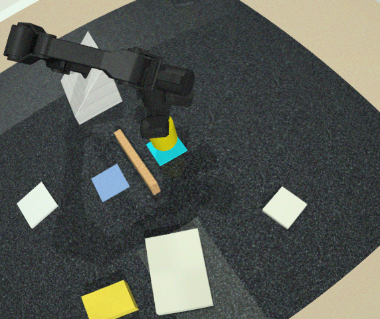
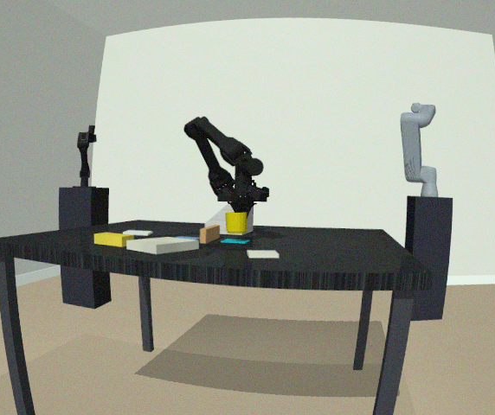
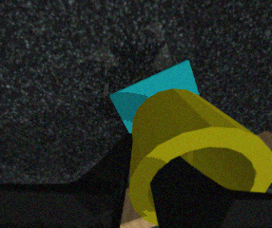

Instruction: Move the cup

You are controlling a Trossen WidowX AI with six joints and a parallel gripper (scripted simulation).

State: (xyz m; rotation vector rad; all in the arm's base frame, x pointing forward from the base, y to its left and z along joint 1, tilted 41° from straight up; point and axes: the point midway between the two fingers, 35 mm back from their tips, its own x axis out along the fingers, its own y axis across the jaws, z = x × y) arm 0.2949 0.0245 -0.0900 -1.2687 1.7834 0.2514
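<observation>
My gripper tip is 70 mm above the cyan pad, 20 mm to the left of it and 20 mm short of it. The rest, counted from my gripper tip: wooden bar 100 mm to the right, 50 mm below, 20 mm ahead; then light blue pad 190 mm to the right, 70 mm below, 20 mm ahead; then cup 20 mm to the right, 20 mm ahead.
</observation>
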